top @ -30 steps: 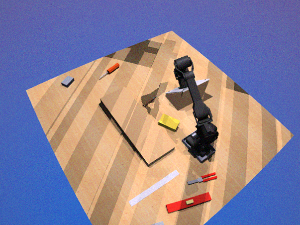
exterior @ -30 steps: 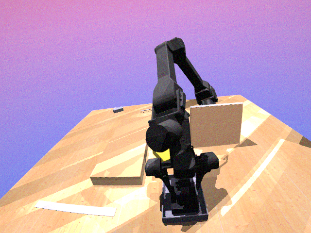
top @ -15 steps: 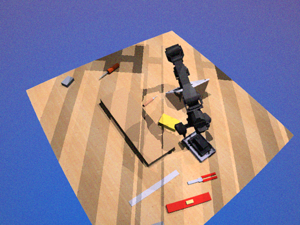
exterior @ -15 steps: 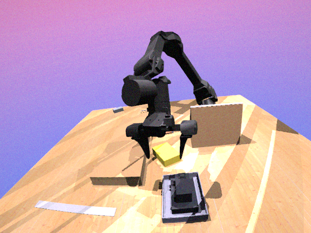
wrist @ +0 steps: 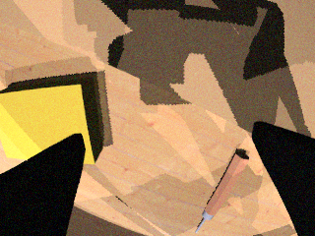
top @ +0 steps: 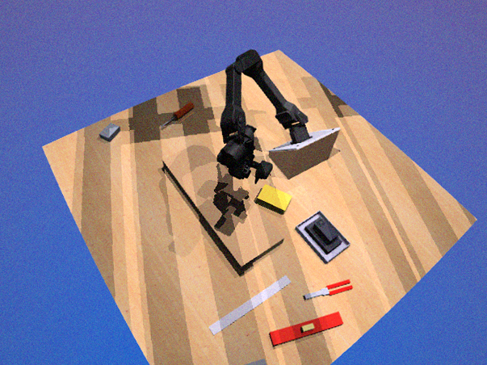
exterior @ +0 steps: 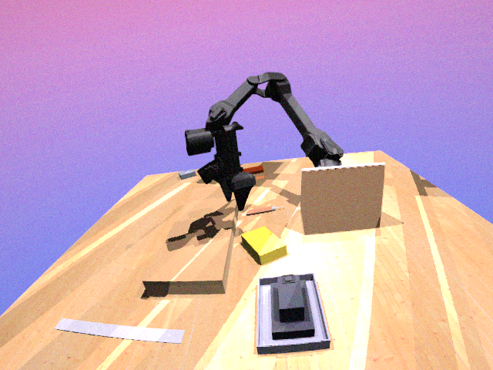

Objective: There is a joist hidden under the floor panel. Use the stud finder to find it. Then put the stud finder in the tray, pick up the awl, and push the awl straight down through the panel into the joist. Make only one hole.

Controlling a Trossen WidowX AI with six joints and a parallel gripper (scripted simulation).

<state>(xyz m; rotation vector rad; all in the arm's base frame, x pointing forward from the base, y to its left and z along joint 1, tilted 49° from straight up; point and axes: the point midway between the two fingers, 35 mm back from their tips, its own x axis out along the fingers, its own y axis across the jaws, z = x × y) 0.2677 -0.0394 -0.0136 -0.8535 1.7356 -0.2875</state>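
Now: gripper tip 100 mm to the left of the awl, 100 mm past it and 70 mm above it. From my gripper tip the other things lie so: stud finder 310 mm to the left, 100 mm behind, 30 mm below; grey tray 320 mm to the left, 100 mm behind, 70 mm below; yellow block 100 mm to the left, 70 mm below, 60 mm behind.
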